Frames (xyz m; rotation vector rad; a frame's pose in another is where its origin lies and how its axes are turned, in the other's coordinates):
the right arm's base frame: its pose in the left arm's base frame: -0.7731 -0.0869 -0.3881 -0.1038 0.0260 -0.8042
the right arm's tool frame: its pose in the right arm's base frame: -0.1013 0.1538 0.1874 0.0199 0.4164 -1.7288
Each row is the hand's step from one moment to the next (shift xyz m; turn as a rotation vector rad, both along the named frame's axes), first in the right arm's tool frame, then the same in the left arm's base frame.
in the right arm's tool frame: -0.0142 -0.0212 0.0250 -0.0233 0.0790 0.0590
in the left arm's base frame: 0.0004 0.0177 0.0310 0.0628 -0.0676 0.0418
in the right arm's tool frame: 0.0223 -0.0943 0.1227 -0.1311 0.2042 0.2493
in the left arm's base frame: -0.0697 0.0305 0.1366 0.2221 -0.1642 0.2115
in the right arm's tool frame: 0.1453 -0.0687 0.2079 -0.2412 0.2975 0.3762
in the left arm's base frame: -0.1585 -0.0781 0.1945 0.3657 -0.2164 0.3281
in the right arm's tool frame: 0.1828 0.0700 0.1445 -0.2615 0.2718 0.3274
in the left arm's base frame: -0.1146 -0.1921 0.0958 0.3686 -0.1717 0.2901
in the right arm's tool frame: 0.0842 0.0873 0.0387 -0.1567 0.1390 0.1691
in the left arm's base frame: -0.0229 -0.1252 0.0046 0.2077 -0.0762 0.1533
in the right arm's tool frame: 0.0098 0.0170 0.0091 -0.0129 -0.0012 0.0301
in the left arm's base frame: 0.0011 -0.0213 0.0034 0.0103 -0.0005 0.0311
